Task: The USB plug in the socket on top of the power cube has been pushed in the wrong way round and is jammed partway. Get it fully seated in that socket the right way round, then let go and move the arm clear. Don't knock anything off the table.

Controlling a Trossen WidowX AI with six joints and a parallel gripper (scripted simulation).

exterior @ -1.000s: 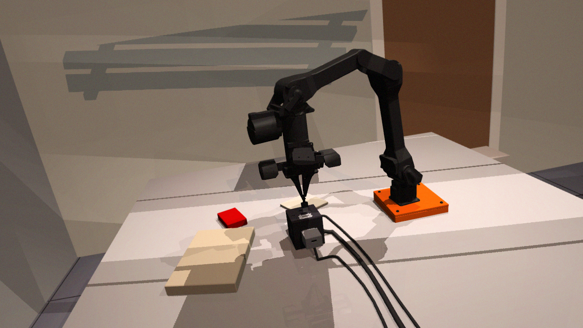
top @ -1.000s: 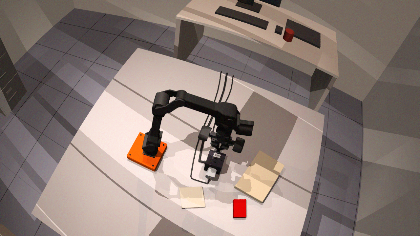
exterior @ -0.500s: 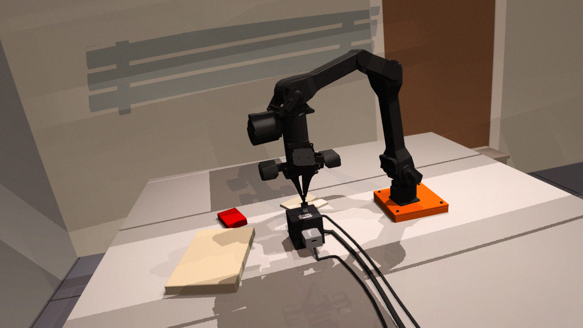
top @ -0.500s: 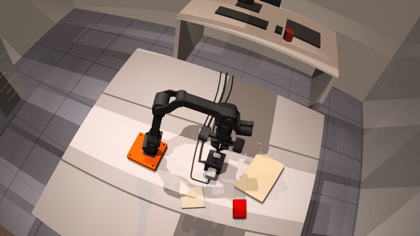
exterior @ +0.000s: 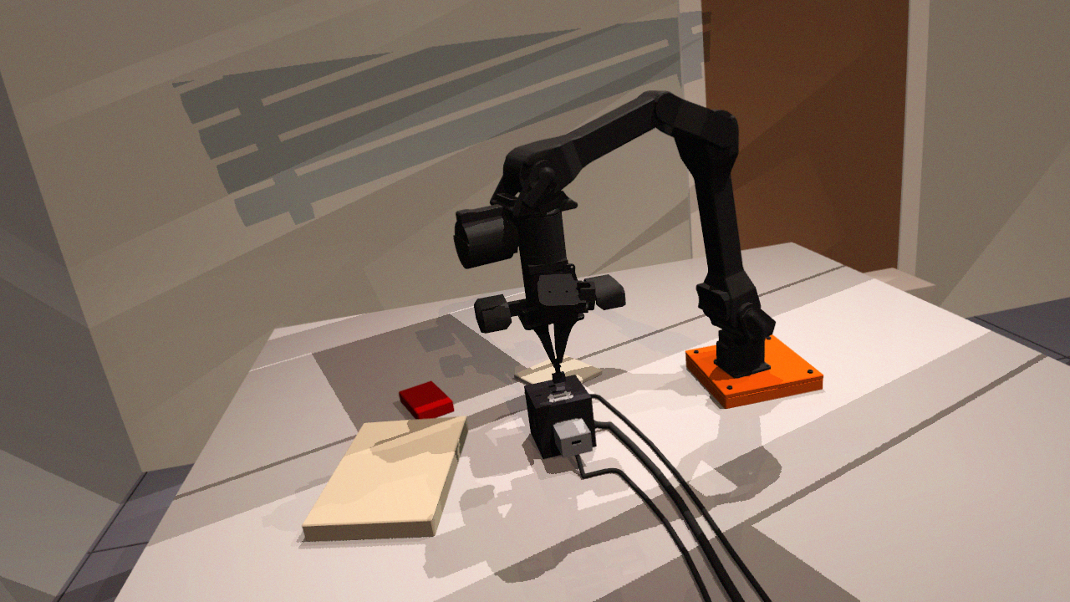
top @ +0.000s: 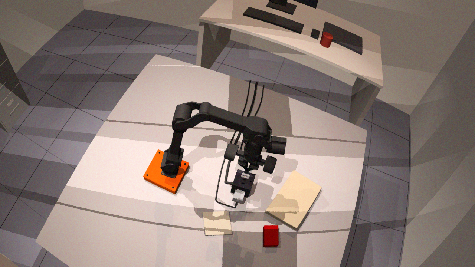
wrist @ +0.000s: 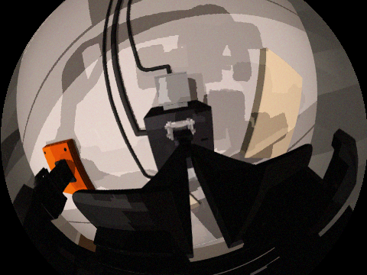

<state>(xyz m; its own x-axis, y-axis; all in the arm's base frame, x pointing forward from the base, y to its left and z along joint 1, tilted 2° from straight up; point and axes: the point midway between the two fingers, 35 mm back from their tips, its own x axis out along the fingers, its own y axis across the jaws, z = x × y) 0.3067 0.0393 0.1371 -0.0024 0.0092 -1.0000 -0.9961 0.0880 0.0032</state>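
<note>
My gripper tip is 20 mm above the USB plug. The rest, counted from my gripper tip: tan board: 230 mm ahead, 30 mm to the right, 110 mm below; then USB socket: 60 mm below; then white pad: 60 mm behind, 210 mm to the right, 120 mm below.
</note>
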